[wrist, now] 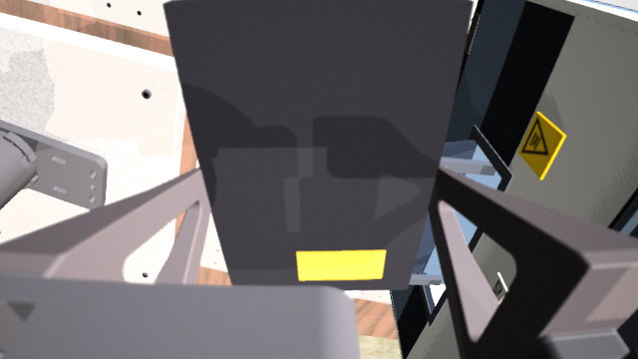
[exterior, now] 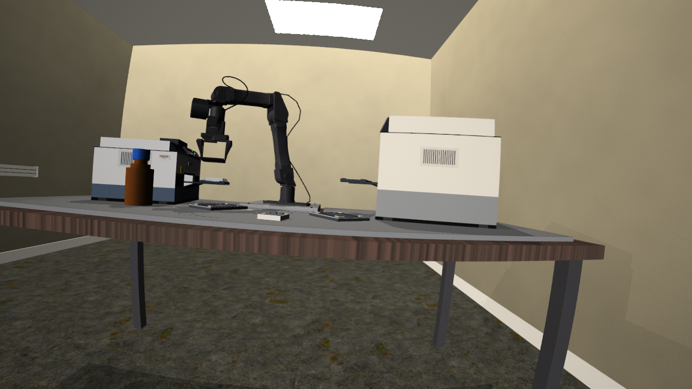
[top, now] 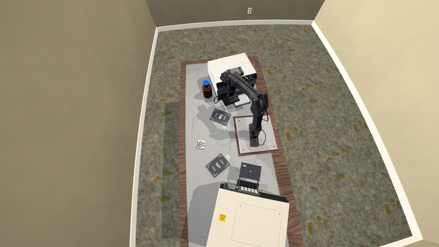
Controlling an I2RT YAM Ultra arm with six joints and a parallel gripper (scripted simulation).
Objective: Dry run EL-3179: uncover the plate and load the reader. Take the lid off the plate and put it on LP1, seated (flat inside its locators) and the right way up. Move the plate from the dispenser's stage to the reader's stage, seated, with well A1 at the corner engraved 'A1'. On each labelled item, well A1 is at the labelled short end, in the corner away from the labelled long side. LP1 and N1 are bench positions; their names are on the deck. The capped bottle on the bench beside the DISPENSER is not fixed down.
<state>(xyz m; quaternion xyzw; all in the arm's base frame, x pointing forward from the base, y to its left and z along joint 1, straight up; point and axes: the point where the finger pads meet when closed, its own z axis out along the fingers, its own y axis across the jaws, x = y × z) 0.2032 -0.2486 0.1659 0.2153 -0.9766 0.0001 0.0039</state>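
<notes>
Now: the clear well plate 10 cm behind my hand, 8 cm below it and 4 cm to the right of it. The rest, counted from my hand: LP1 tag (43 cm to the left, 18 cm below, 1 cm ahead); lid (right at my hand); capped brown bottle (20 cm ahead, 15 cm to the right, 6 cm below).
</notes>
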